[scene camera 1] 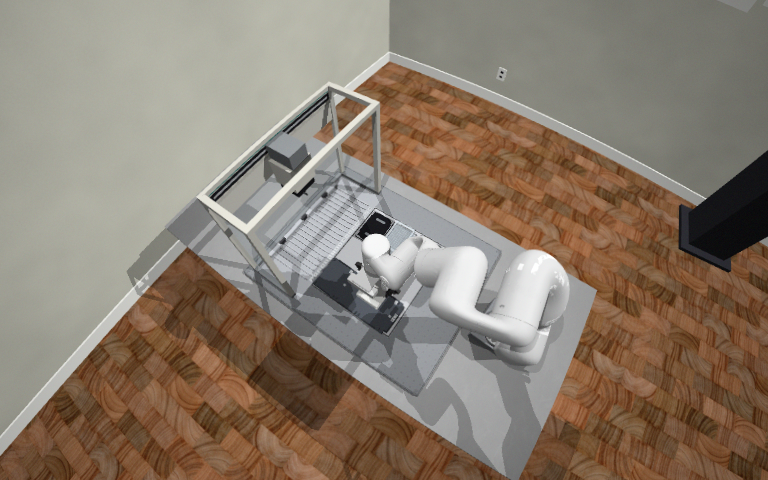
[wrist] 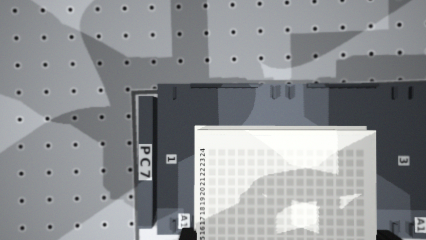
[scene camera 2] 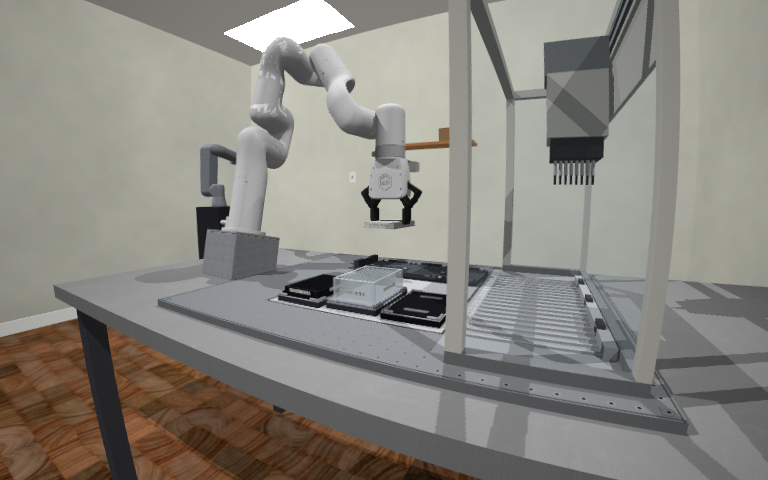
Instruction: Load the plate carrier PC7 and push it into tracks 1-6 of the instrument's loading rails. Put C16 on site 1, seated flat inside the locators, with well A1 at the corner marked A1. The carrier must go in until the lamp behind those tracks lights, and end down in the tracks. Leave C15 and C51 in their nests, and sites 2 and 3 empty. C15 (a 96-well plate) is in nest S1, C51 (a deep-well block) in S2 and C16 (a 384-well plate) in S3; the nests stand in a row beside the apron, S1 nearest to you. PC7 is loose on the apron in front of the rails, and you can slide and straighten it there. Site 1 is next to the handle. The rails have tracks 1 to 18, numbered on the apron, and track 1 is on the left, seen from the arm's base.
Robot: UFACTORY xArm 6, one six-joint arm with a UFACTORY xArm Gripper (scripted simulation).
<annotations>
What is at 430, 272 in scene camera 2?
A dark carrier PC7.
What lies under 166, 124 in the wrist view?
A dark carrier PC7.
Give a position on a dark carrier PC7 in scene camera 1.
332, 281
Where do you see a dark nest S3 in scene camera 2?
At 435, 307
</annotations>
